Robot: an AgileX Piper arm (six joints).
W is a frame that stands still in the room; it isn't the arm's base.
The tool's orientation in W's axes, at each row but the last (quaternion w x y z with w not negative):
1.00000 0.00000 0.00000 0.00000
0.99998 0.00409 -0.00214 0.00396
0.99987 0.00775 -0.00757 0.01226
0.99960 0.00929 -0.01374 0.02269
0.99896 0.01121 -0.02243 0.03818
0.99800 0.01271 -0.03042 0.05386
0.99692 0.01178 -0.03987 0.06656
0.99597 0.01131 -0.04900 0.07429
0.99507 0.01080 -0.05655 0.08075
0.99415 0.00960 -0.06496 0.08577
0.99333 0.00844 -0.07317 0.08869
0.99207 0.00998 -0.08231 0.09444
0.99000 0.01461 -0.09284 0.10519
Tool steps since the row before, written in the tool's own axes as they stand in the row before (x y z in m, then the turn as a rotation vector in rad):
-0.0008 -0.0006 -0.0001 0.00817 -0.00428 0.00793
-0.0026 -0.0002 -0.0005 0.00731 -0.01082 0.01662
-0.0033 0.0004 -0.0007 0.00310 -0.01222 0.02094
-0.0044 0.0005 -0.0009 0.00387 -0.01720 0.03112
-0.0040 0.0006 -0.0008 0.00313 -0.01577 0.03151
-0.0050 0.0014 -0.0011 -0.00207 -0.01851 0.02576
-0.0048 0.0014 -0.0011 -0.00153 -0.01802 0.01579
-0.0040 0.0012 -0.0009 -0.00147 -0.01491 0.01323
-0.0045 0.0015 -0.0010 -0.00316 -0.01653 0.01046
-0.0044 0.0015 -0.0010 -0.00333 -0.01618 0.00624
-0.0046 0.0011 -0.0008 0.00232 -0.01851 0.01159
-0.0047 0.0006 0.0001 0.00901 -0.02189 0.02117
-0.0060 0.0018 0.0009 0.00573 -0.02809 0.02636
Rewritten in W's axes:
-0.0008 -0.0006 -0.0001 0.00817 -0.00428 0.00793
-0.0026 -0.0002 -0.0005 0.00732 -0.01090 0.01656
-0.0033 0.0003 -0.0007 0.00309 -0.01247 0.02080
-0.0044 0.0003 -0.0010 0.00381 -0.01760 0.03090
-0.0040 0.0003 -0.0010 0.00294 -0.01624 0.03129
-0.0050 0.0009 -0.0014 -0.00158 -0.01936 0.02517
-0.0048 0.0008 -0.0015 -0.00033 -0.01851 0.01528
-0.0040 0.0006 -0.0013 -0.00049 -0.01535 0.01279
-0.0045 0.0008 -0.0015 -0.00158 -0.01713 0.00983
-0.0044 0.0008 -0.0016 -0.00127 -0.01669 0.00562
-0.0046 0.0003 -0.0015 0.00388 -0.01816 0.01173
-0.0047 -0.0003 -0.0007 0.00945 -0.02057 0.02227
-0.0063 0.0005 -0.0002 0.00667 -0.02756 0.02670

